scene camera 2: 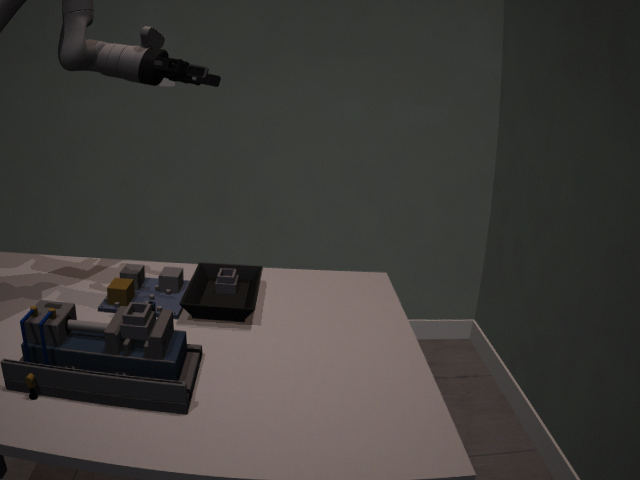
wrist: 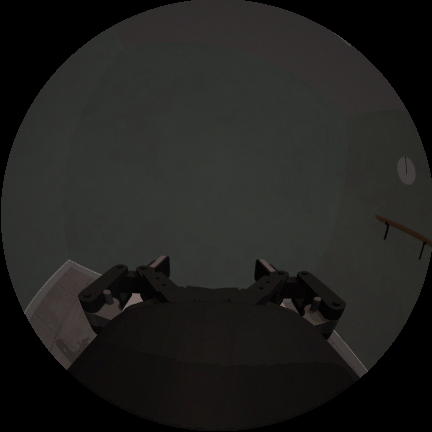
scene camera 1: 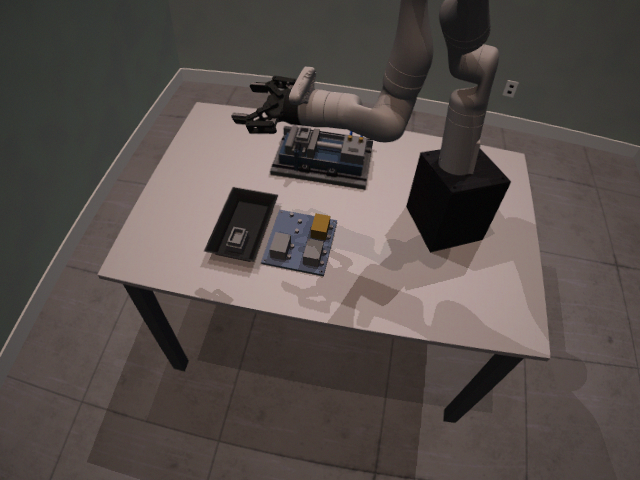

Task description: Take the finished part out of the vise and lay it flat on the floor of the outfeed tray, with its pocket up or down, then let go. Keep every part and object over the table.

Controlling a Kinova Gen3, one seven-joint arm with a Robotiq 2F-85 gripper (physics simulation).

My gripper shows in scene camera 2 point(213, 77), in the wrist view and in scene camera 1. One and the same spot on a vise: point(scene camera 1: 322, 153) is point(scene camera 2: 103, 333). The same spot on my gripper: point(wrist: 151, 280) is point(scene camera 1: 264, 109).
